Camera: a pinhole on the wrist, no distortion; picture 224 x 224 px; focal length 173.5 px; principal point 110.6 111.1 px. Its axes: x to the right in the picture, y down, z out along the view. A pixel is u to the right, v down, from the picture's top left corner.
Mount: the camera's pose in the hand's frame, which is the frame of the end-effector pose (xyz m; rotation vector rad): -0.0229 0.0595 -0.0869 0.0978 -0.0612 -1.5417
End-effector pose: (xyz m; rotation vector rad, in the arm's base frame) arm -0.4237 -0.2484 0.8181 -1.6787 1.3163 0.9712
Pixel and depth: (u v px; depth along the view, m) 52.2 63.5 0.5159
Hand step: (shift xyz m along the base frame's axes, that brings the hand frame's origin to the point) -0.2927 0.4274 0.0055
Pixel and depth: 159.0 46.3 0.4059
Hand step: -0.0007 0.3641 0.0779
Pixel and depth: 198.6 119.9 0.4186
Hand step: 0.1192 0.3379 -0.0795
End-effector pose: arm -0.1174 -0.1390 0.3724 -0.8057 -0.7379 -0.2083
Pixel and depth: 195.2 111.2 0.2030
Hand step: -0.1077 0.0465 0.0508
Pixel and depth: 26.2 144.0 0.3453
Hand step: -0.0406 0.3438 -0.0030
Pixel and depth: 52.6 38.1 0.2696
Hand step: -0.1499 0.2031 -0.1128
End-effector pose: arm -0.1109 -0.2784 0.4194 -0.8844 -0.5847 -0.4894
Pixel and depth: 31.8 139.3 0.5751
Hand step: 0.0595 0.5798 0.0768
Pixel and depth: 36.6 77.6 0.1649
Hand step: 0.0025 0.1415 -0.0813
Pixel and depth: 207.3 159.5 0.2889
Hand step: -0.0963 0.1060 0.1843
